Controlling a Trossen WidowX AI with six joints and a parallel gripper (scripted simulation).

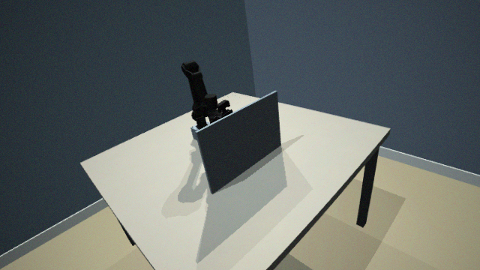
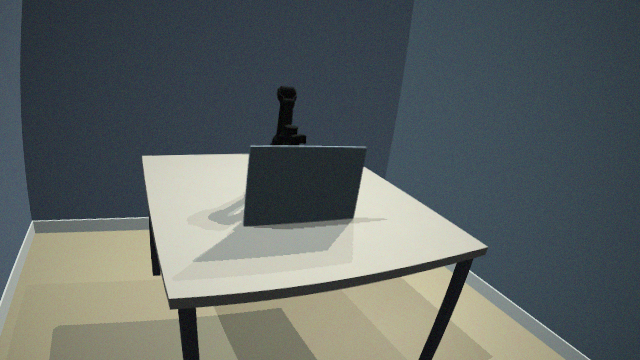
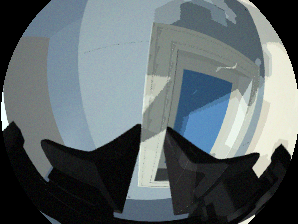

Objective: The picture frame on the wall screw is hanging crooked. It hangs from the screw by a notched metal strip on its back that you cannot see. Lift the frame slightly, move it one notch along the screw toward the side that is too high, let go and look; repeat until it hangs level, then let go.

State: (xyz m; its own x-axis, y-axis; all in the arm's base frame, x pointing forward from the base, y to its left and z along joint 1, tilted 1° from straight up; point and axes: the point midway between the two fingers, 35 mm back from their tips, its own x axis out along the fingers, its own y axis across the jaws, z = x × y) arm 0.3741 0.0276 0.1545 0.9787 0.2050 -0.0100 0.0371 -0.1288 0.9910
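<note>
The picture frame lies 10 mm ahead of my gripper tip, 10 mm to the left of it and 50 mm below it. Also, from my gripper tip: wall panel 20 mm ahead, 70 mm below.
</note>
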